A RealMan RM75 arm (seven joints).
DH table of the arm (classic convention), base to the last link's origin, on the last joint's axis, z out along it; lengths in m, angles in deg. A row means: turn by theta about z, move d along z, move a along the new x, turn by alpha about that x. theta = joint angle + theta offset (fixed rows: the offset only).
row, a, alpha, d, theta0
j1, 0, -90, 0.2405, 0
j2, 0, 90, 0, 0
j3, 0, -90, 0.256, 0
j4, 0, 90, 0, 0
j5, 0, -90, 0.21, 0
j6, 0, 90, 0, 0
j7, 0, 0, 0.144, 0
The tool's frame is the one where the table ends.
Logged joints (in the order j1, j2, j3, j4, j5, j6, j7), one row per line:
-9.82, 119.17, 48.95, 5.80, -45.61, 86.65, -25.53
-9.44, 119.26, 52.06, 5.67, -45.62, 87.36, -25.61
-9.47, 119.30, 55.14, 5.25, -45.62, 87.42, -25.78
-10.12, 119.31, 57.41, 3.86, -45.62, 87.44, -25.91
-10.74, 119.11, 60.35, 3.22, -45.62, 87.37, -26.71
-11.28, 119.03, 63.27, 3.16, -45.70, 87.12, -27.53
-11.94, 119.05, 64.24, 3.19, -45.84, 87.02, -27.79
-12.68, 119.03, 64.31, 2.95, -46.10, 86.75, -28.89
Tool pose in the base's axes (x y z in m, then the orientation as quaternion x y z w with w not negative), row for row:
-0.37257, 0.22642, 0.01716, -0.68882, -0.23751, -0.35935, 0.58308
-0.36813, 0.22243, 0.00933, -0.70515, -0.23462, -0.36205, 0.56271
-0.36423, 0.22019, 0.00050, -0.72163, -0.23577, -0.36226, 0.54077
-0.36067, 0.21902, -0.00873, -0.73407, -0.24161, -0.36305, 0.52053
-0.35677, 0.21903, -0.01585, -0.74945, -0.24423, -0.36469, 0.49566
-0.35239, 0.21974, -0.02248, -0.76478, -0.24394, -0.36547, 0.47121
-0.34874, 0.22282, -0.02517, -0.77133, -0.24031, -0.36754, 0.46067
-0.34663, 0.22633, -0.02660, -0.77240, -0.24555, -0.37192, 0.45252
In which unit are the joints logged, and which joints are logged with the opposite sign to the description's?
The joints are logged in degrees. Opposite sign: j2, j5.
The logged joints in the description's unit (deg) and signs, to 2 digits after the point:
-9.82, -119.17, 48.95, 5.80, 45.61, 86.65, -25.53
-9.44, -119.26, 52.06, 5.67, 45.62, 87.36, -25.61
-9.47, -119.30, 55.14, 5.25, 45.62, 87.42, -25.78
-10.12, -119.31, 57.41, 3.86, 45.62, 87.44, -25.91
-10.74, -119.11, 60.35, 3.22, 45.62, 87.37, -26.71
-11.28, -119.03, 63.27, 3.16, 45.70, 87.12, -27.53
-11.94, -119.05, 64.24, 3.19, 45.84, 87.02, -27.79
-12.68, -119.03, 64.31, 2.95, 46.10, 86.75, -28.89

